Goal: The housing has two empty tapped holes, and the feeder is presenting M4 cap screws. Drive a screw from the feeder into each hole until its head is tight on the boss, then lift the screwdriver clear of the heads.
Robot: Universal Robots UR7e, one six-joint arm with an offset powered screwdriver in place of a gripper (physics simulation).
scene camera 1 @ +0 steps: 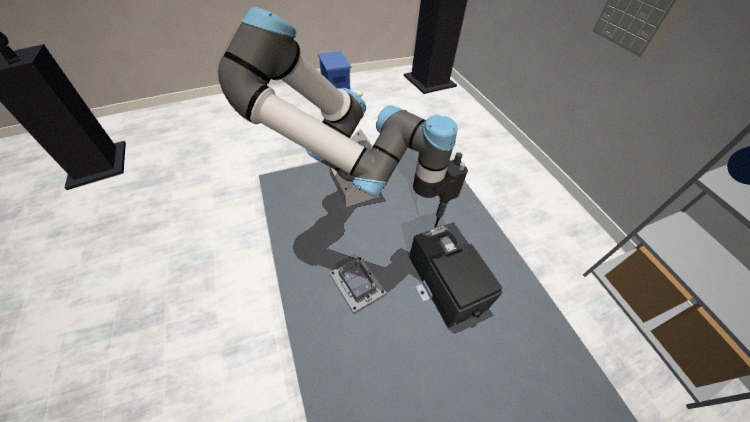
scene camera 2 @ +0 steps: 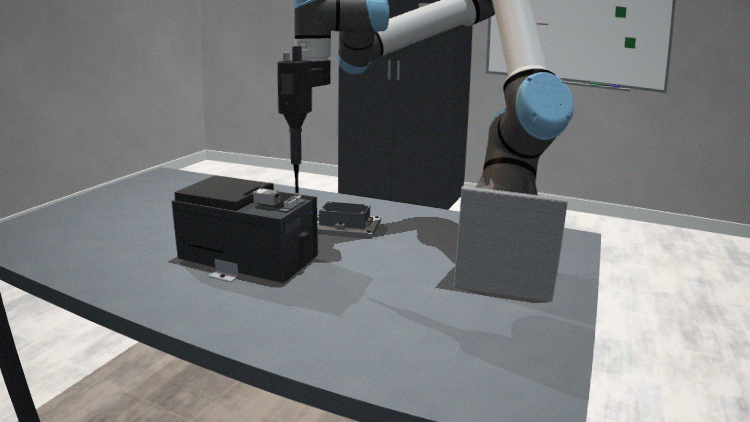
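My screwdriver (scene camera 1: 436, 225) (scene camera 2: 296, 192) points down with its bit tip just above the light pick-up rail (scene camera 1: 437, 230) (scene camera 2: 292, 202) on top of the black screw feeder (scene camera 1: 439, 286) (scene camera 2: 230, 238). A small gap seems to remain between tip and rail in scene camera 2. Whether a screw is on the bit is too small to tell. The dark open-topped housing (scene camera 1: 357, 278) (scene camera 2: 344, 216) sits on a light fixture plate (scene camera 1: 356, 305) (scene camera 2: 359, 233), apart from the bit and beside the feeder. Its tapped holes and any screw heads are too small to make out.
A light block (scene camera 1: 448, 243) (scene camera 2: 266, 196) stands on the feeder top beside the rail. A small white bracket (scene camera 1: 423, 292) lies at the feeder's side facing the housing. The arm stands behind a tall grey plate (scene camera 2: 510, 244). The grey table (scene camera 1: 419, 367) (scene camera 2: 293, 346) carries everything.
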